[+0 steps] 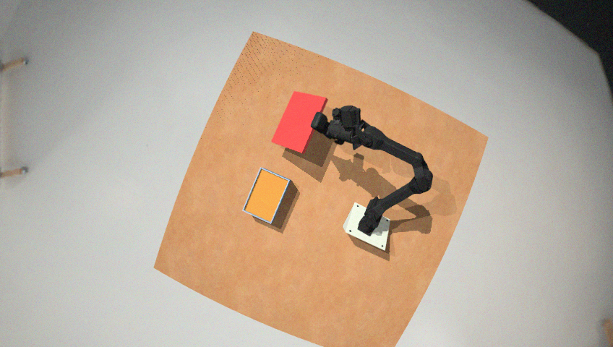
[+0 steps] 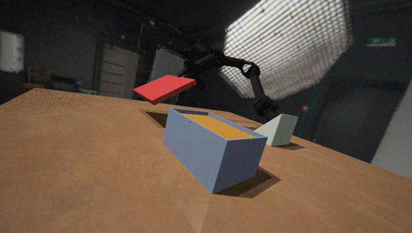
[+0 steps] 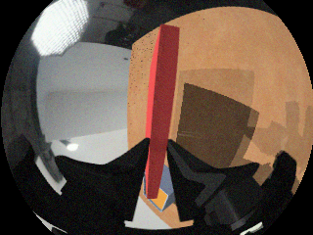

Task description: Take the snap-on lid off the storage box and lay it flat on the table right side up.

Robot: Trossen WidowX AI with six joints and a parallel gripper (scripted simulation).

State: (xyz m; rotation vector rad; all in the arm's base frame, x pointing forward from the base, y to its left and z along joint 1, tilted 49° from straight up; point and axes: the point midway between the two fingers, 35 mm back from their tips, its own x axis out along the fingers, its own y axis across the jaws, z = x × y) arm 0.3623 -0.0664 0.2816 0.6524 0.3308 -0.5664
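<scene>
My gripper tip is 7 cm short of the red lid, 4 cm above it and 1 cm to the right of it. From my gripper tip the other things lie so: blue storage box (34 cm to the left, 13 cm below, 3 cm ahead).
</scene>
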